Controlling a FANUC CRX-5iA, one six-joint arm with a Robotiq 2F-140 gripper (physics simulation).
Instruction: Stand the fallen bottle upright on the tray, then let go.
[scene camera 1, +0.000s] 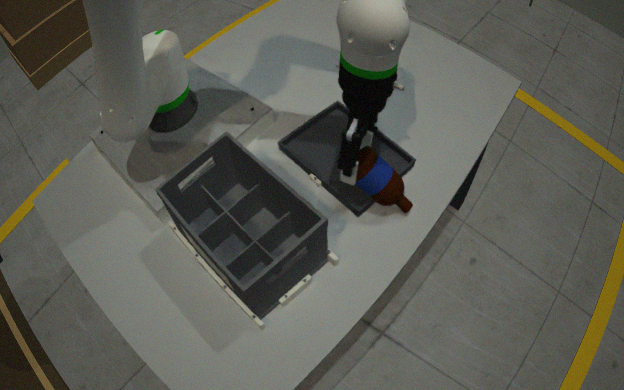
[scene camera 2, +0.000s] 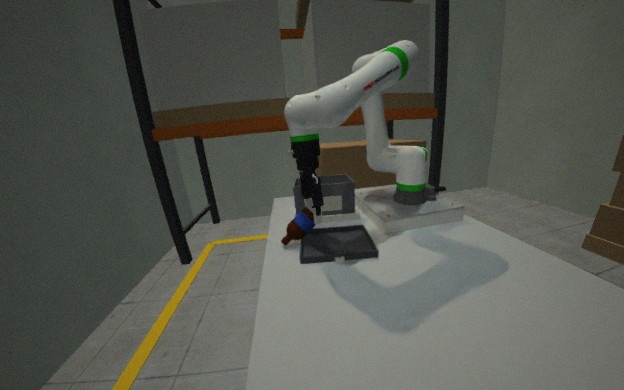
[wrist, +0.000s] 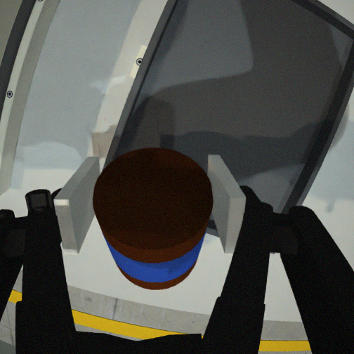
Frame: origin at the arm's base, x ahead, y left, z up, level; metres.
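Seen in the pictures: gripper, fingertip midpoint: (scene camera 1: 355, 166) (scene camera 2: 314, 219); arm's base, origin of the base link: (scene camera 1: 171, 110) (scene camera 2: 409, 199).
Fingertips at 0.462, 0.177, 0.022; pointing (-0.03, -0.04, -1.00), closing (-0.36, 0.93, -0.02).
Observation:
Pixels of each thing's top centre, then the offset from my fingertips to it, as dx, dy, dz. "spot": a spot on its surface instead.
- dark grey tray, surface spot: (scene camera 1: 315, 142) spot: -0.148, +0.030, -0.081
- grey crate, middle of its top: (scene camera 1: 231, 202) (scene camera 2: 322, 179) -0.055, -0.250, +0.089
- small pale block, surface spot: (scene camera 1: 315, 180) spot: -0.068, -0.047, -0.072
The brown bottle (scene camera 1: 377, 176) (scene camera 2: 300, 225) (wrist: 159, 269) with a blue band is tilted, base end up and neck slanting down and outward past the tray's edge in both scene views. Its round base faces the wrist camera. My gripper (scene camera 1: 361, 157) (scene camera 2: 314, 206) (wrist: 153, 176) points down and is shut on the bottle near its base, one pad on each side. The dark grey tray (scene camera 1: 315, 142) (scene camera 2: 340, 243) (wrist: 290, 65) lies flat on the table, partly below the bottle. Whether the neck touches the table, I cannot tell.
A grey crate (scene camera 1: 276, 187) (scene camera 2: 332, 186) with divided compartments stands beside the tray. Pale locating strips (scene camera 1: 295, 290) lie around the crate, and a small pale block (scene camera 1: 315, 180) sits at the tray's side. The table edge (scene camera 1: 422, 240) runs beyond the bottle's neck.

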